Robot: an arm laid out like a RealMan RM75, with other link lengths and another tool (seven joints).
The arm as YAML. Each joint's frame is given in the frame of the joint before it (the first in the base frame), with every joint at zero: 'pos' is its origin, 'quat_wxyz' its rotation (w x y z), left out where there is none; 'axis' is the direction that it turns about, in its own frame. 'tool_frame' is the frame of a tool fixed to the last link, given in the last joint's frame.
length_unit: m
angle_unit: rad
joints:
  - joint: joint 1
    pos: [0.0, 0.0, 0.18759]
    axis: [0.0, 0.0, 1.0]
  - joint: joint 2
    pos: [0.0, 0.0, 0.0]
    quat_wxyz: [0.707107, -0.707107, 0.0, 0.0]
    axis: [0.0, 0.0, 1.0]
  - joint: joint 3
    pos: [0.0, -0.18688, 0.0]
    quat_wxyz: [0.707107, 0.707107, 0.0, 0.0]
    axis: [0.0, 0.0, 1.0]
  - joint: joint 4
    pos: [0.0, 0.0, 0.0]
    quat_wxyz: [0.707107, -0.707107, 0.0, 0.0]
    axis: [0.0, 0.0, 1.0]
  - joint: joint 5
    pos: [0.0, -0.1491, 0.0]
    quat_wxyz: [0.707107, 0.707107, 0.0, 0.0]
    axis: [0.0, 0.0, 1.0]
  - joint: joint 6
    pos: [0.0, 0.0, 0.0]
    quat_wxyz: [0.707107, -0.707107, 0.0, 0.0]
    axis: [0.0, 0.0, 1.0]
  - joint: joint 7
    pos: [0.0, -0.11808, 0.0]
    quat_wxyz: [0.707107, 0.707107, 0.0, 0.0]
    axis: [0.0, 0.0, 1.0]
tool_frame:
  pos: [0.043, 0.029, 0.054]
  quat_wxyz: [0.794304, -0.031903, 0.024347, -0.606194]
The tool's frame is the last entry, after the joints.
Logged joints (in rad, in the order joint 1, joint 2, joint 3, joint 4, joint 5, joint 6, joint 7), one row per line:
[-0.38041, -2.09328, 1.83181, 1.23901, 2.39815, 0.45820, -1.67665]
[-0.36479, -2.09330, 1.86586, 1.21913, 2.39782, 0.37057, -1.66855]
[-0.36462, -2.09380, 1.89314, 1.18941, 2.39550, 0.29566, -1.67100]
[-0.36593, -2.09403, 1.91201, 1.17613, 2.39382, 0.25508, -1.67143]
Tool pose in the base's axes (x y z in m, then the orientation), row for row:
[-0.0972, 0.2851, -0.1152, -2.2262, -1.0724, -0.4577]
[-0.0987, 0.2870, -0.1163, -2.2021, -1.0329, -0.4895]
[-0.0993, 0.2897, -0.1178, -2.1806, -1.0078, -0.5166]
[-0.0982, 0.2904, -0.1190, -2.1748, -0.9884, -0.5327]
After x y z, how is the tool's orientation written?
As a rotation vector, in radians.
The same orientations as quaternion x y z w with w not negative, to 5 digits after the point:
[-0.84247, -0.40583, -0.17321, 0.30912]
[-0.83959, -0.39381, -0.18663, 0.32429]
[-0.83599, -0.38637, -0.19805, 0.33558]
[-0.83560, -0.37976, -0.20467, 0.34010]

